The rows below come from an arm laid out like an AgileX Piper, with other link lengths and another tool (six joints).
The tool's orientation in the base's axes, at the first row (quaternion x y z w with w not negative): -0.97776 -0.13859 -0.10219 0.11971
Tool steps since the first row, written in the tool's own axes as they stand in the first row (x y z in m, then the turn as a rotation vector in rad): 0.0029 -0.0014 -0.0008 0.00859 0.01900 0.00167; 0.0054 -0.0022 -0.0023 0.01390 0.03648 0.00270; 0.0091 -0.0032 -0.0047 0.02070 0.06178 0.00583; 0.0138 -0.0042 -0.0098 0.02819 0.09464 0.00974; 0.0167 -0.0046 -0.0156 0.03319 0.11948 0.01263; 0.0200 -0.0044 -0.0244 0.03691 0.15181 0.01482; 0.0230 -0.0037 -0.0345 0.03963 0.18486 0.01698; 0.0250 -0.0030 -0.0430 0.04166 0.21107 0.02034; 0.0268 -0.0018 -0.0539 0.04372 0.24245 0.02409; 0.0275 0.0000 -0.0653 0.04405 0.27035 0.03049
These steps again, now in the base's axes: 0.0022 0.0018 0.0017 0.01397 -0.01517 -0.00350; 0.0040 0.0028 0.0039 0.02430 -0.02990 -0.00683; 0.0068 0.0040 0.0072 0.03870 -0.05100 -0.01343; 0.0101 0.0047 0.0134 0.05611 -0.07879 -0.02216; 0.0118 0.0043 0.0197 0.06863 -0.09997 -0.02886; 0.0134 0.0026 0.0288 0.08205 -0.12864 -0.03672; 0.0148 0.0001 0.0389 0.09473 -0.15823 -0.04494; 0.0155 -0.0023 0.0473 0.10495 -0.18130 -0.05306; 0.0157 -0.0059 0.0578 0.11678 -0.20909 -0.06260; 0.0150 -0.0104 0.0685 0.12640 -0.23335 -0.07435
